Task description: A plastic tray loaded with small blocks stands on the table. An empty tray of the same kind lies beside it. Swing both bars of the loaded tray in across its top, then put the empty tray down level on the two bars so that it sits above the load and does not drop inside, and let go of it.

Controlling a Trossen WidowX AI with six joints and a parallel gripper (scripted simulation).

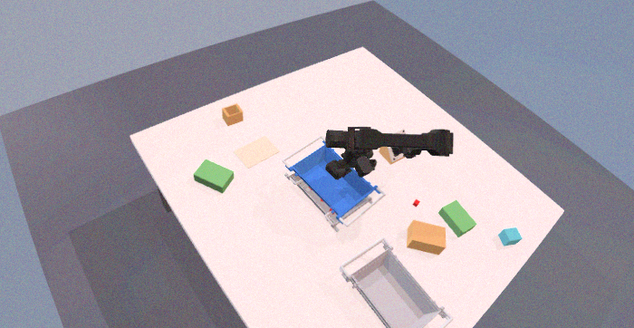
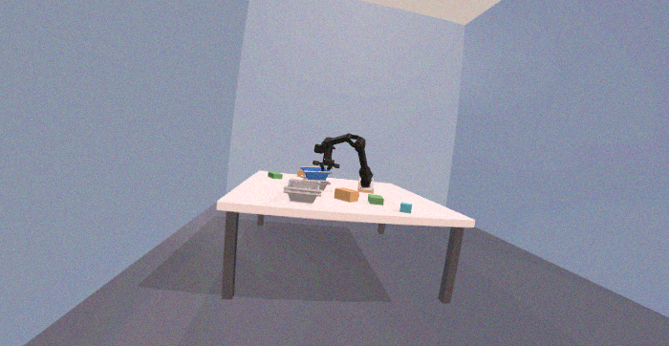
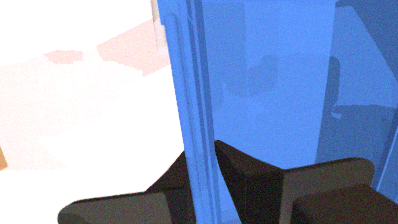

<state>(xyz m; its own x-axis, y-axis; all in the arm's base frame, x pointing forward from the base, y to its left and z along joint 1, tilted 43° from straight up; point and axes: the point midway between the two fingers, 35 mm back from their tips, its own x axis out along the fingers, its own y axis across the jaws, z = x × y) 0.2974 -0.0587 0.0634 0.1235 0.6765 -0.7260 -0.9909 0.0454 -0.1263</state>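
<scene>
Now: gripper tip 70 mm short of the blue tray, 10 mm to the right of it and 30 mm below it. From my gripper tip the other things lie so: cyan cube 390 mm behind, 550 mm to the left, 60 mm below; flat sheet 160 mm ahead, 310 mm to the right, 80 mm below; orange box 100 mm behind, 340 mm to the left, 60 mm below.
</scene>
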